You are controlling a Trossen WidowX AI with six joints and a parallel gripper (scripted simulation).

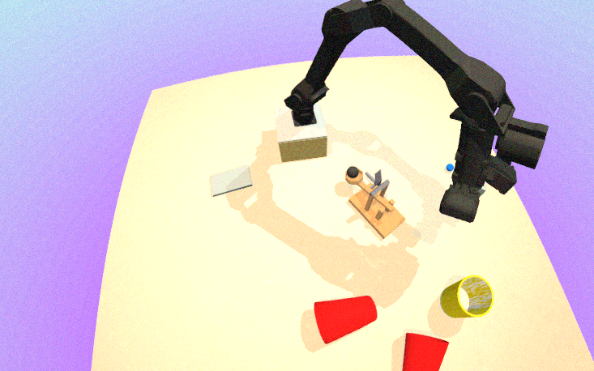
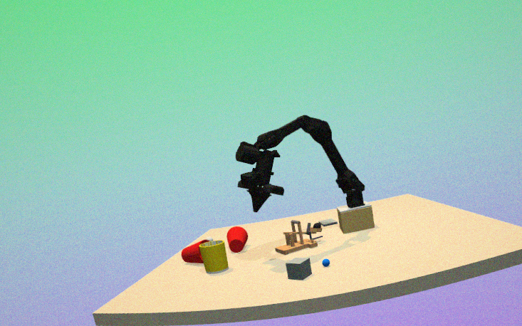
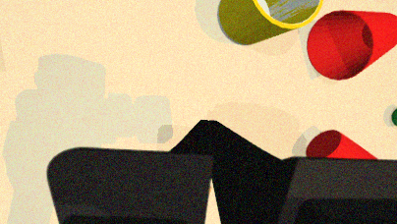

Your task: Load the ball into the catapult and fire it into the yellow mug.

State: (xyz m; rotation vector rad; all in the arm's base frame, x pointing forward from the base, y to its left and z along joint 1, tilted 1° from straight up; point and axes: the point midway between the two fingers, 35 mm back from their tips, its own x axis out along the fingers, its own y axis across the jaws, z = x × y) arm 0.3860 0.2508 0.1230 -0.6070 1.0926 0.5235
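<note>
Now: gripper tip 21 cm past the black ball, 16 cm to the left of it and 12 cm above it. Round my gripper tip: yellow mug (17 cm ahead, 15 cm below, 2 cm to the left); grey cube (21 cm to the left, 16 cm below, 12 cm behind); wooden catapult (16 cm behind, 13 cm below, 12 cm to the right).
</note>
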